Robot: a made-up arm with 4 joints.
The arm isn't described. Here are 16 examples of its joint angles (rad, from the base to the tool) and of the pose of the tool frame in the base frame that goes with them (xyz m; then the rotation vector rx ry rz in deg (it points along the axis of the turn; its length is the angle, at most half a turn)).
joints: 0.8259 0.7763 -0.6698 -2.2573
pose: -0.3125 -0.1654 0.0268 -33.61 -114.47 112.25
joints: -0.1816 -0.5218 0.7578 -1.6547
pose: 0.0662 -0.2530 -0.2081 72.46 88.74 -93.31
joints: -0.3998 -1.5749 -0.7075 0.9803
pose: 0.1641 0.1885 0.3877 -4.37 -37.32 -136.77
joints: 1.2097 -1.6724 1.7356 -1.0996
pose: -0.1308 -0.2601 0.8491 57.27 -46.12 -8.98
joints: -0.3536 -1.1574 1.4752 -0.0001
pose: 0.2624 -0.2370 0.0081 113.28 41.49 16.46
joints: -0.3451 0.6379 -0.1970 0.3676
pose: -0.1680 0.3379 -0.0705 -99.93 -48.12 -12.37
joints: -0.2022 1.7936 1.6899 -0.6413
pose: -0.1444 -0.4170 0.1603 41.35 -115.19 122.91
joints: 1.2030 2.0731 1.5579 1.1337
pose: -0.2880 -0.1997 0.5055 128.85 38.34 -100.85
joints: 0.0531 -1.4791 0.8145 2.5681
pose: 0.0642 -0.2537 0.3301 38.10 -15.50 -170.23
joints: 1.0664 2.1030 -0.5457 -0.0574
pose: -0.2390 0.1947 0.1292 -134.87 21.90 32.88
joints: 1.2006 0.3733 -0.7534 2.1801
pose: 0.0490 -0.2882 0.3587 -81.66 18.64 -148.83
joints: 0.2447 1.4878 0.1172 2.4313
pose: -0.2175 -0.2259 0.1777 152.91 -54.13 57.60
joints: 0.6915 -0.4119 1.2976 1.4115
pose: 0.1837 -0.2154 0.4628 61.42 69.44 59.50
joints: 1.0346 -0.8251 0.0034 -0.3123
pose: 0.4138 -0.1920 0.3057 63.30 89.30 5.26
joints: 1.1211 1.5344 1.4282 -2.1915
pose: -0.1743 -0.1594 0.8127 64.95 14.81 126.83
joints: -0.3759 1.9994 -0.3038 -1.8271
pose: -0.4019 -0.0442 0.5084 44.76 -67.91 47.60
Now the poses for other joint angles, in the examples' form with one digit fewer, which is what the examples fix.
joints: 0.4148 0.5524 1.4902 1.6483
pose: 0.104 -0.246 0.242 113.4 83.7 31.6
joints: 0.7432 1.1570 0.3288 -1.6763
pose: -0.483 -0.263 0.300 -23.6 -66.8 132.9
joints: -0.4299 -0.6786 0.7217 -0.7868
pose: 0.195 0.030 -0.292 115.4 105.6 -20.0
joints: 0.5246 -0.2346 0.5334 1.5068
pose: 0.221 -0.206 0.264 100.1 66.6 106.6
